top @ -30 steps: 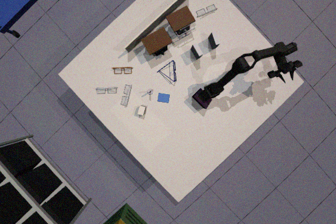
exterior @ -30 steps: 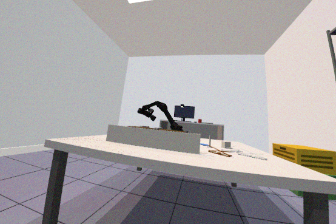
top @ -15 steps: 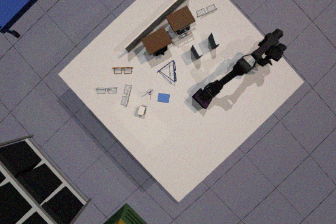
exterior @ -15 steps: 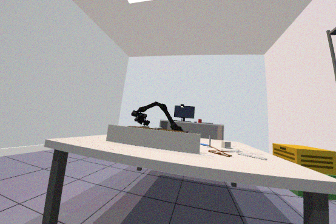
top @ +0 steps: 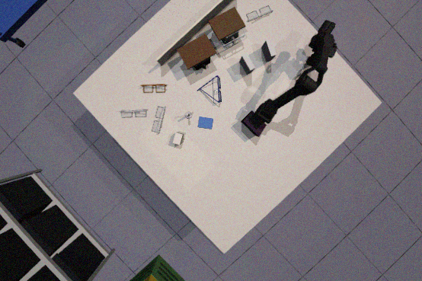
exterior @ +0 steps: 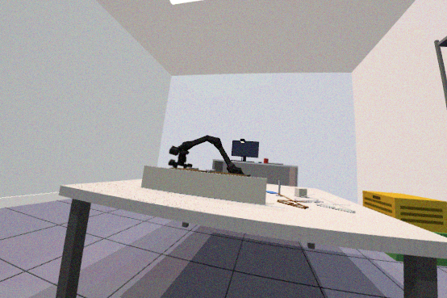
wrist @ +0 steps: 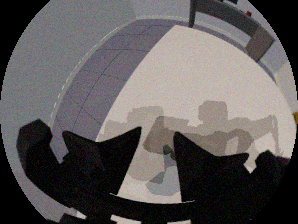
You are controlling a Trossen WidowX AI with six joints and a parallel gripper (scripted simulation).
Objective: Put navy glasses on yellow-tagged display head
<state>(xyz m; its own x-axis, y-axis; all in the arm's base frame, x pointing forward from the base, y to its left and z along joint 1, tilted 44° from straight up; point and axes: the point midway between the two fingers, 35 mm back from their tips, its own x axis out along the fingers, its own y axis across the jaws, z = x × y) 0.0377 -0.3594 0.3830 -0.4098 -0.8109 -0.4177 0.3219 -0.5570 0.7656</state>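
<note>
Now: the blue square 160 mm ahead of my gripper tip, 740 mm to the left of it and 40 mm below it. Round my gripper tip: long grey board: 580 mm ahead, 410 mm to the left, 10 mm above; then white box: 190 mm ahead, 910 mm to the left, 20 mm below.
</note>
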